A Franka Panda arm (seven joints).
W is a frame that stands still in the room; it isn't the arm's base.
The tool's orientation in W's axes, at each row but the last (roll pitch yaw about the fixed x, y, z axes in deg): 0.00 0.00 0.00; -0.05 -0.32 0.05; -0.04 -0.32 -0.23; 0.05 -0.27 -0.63; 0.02 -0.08 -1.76; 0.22 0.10 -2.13; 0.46 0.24 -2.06; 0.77 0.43 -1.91; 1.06 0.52 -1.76; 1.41 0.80 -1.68
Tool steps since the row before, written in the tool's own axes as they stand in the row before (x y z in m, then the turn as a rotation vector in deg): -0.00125 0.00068 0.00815 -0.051 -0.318 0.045; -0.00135 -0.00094 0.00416 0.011 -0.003 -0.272; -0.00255 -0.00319 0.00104 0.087 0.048 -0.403; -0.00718 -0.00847 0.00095 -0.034 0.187 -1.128; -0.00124 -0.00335 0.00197 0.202 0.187 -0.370; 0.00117 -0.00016 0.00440 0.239 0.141 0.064; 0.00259 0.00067 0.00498 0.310 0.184 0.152; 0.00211 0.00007 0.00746 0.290 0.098 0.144; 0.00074 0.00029 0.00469 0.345 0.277 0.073; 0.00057 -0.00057 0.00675 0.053 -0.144 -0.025
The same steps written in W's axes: -0.00125 0.00068 0.00815 -0.051 -0.318 0.045; -0.00137 -0.00094 0.00415 0.013 -0.003 -0.272; -0.00257 -0.00318 0.00103 0.089 0.047 -0.403; -0.00728 -0.00839 0.00091 -0.027 0.188 -1.128; -0.00135 -0.00331 0.00197 0.208 0.181 -0.370; 0.00117 -0.00022 0.00440 0.244 0.132 0.064; 0.00263 0.00054 0.00497 0.317 0.171 0.152; 0.00216 -0.00010 0.00744 0.294 0.086 0.143; 0.00079 0.00018 0.00469 0.354 0.265 0.075; 0.00064 -0.00076 0.00673 0.048 -0.145 -0.029
